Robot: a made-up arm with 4 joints.
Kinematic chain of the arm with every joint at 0, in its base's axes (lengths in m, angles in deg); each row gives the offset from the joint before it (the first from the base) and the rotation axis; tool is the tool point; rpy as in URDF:
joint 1: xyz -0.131 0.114 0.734 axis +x
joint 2: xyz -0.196 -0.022 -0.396 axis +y
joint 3: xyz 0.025 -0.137 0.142 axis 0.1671 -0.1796 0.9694
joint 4: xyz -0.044 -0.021 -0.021 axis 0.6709 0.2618 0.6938
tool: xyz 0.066 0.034 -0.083 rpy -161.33 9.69 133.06
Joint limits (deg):
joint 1: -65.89..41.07
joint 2: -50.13..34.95
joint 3: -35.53..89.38
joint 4: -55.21..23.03
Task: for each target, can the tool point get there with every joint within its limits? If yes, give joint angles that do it. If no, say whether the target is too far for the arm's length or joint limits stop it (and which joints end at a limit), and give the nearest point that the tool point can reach.
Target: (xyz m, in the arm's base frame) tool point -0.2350 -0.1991 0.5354
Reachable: yes | joints -28.30 -7.82 38.96 -45.57
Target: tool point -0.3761 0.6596 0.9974
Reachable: no: joint limits stop it (at a limit: joint 1, joint 2, joint 3) | nearest point -0.3285 0.2354 0.4488 | short by 0.695 m
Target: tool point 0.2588 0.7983 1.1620
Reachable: no: too far | nearest point -0.1998 0.2531 0.4075 | short by 1.038 m
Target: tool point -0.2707 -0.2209 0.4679
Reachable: yes | joints -16.92 24.95 -15.69 -48.55
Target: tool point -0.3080 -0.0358 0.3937
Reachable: yes | joints 6.07 -41.42 4.54 -23.32
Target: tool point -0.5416 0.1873 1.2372
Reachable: no: joint limits stop it (at a limit: joint 1, joint 2, joint 4) | nearest point -0.3134 -0.2216 0.8096 | short by 0.634 m
